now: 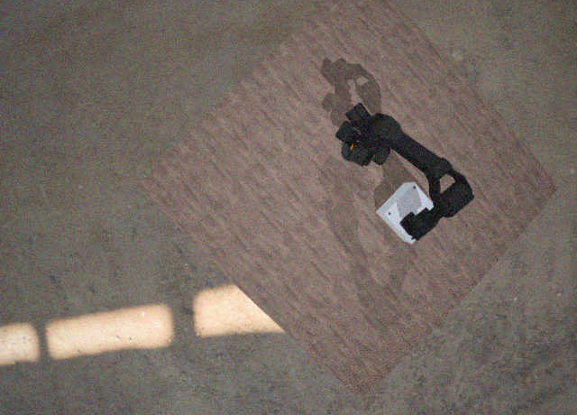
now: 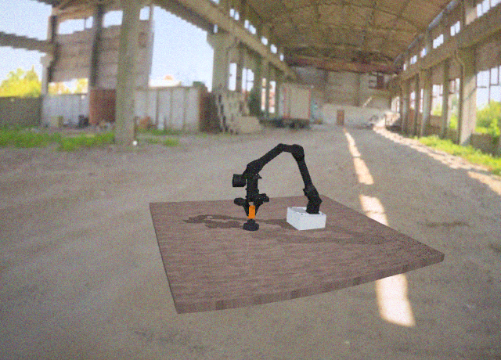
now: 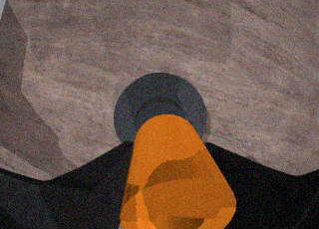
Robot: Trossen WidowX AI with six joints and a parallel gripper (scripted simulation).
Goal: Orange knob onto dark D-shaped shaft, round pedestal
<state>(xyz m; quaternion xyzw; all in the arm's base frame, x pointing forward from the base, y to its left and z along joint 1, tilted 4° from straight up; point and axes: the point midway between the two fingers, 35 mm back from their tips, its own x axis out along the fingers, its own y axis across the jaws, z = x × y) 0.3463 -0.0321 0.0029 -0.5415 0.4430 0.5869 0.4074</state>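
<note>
Now: gripper tip 20 mm below the orange knob. From my gripper tip the other things lie so: dark round pedestal (40 mm below).
</note>
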